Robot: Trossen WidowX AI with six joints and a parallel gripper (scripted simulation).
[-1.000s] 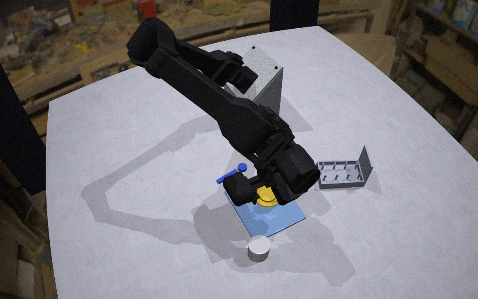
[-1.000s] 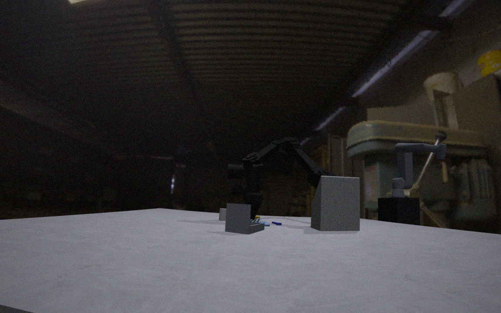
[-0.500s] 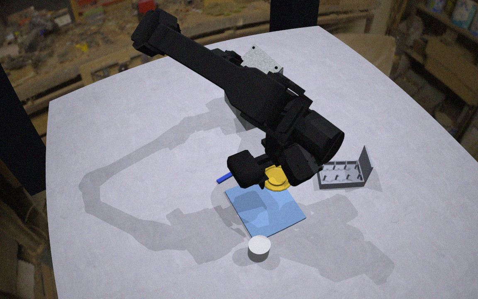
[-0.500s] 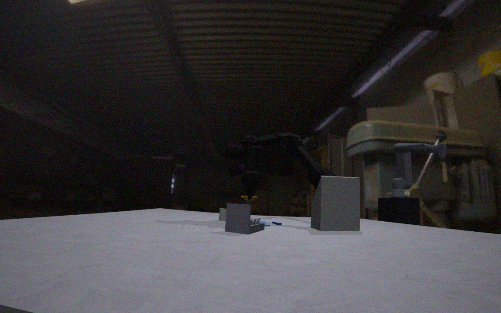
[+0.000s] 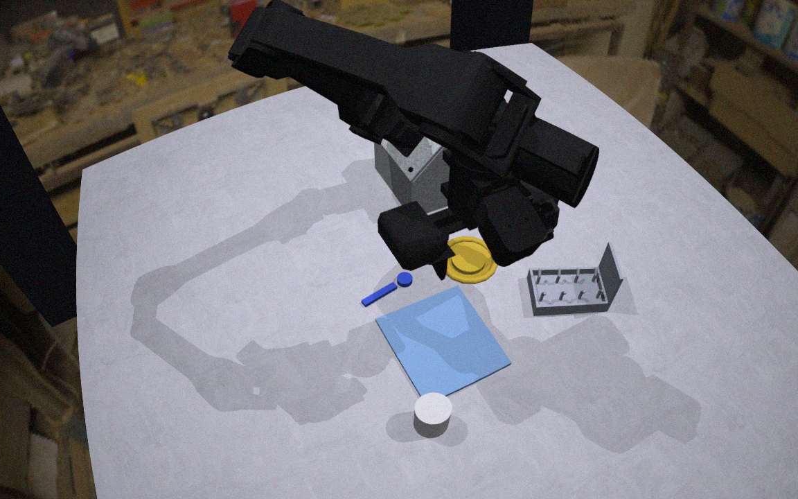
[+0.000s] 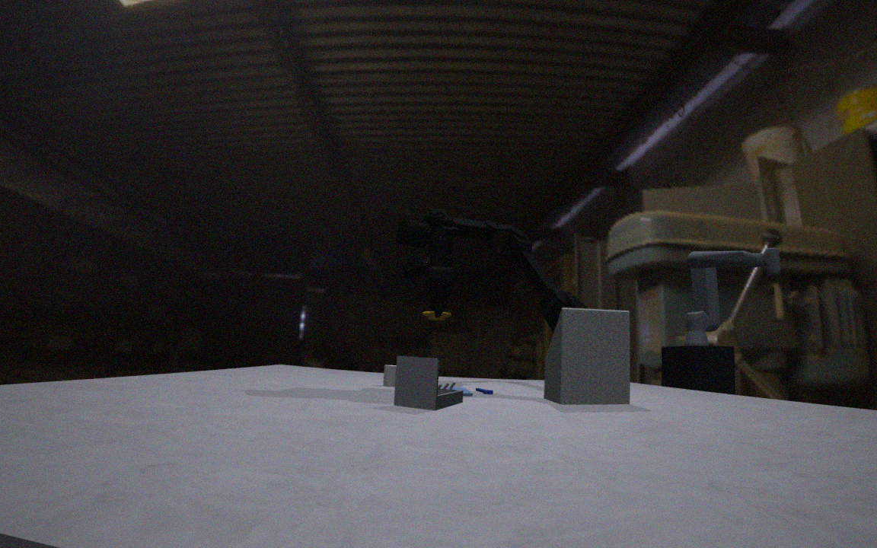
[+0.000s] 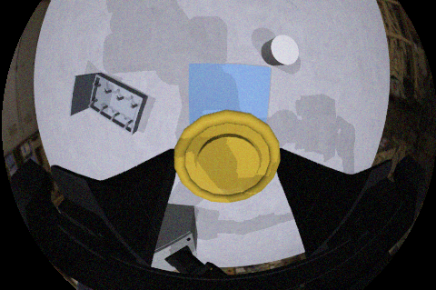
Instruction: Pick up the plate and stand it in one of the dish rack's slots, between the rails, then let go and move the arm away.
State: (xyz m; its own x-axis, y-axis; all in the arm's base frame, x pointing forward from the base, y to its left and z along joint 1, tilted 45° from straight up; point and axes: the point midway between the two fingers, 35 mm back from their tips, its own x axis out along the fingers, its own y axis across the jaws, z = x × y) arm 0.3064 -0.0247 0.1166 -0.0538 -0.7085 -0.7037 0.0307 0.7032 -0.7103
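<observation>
Right now my gripper tip is 200 mm to the right of the grey dish rack, 140 mm above it and 20 mm short of it. Also, from my gripper tip: light blue mat (160 mm below, 10 mm to the right, 10 mm behind); white cup (140 mm below, 90 mm to the right, 90 mm ahead); yellow plate (10 mm above).
</observation>
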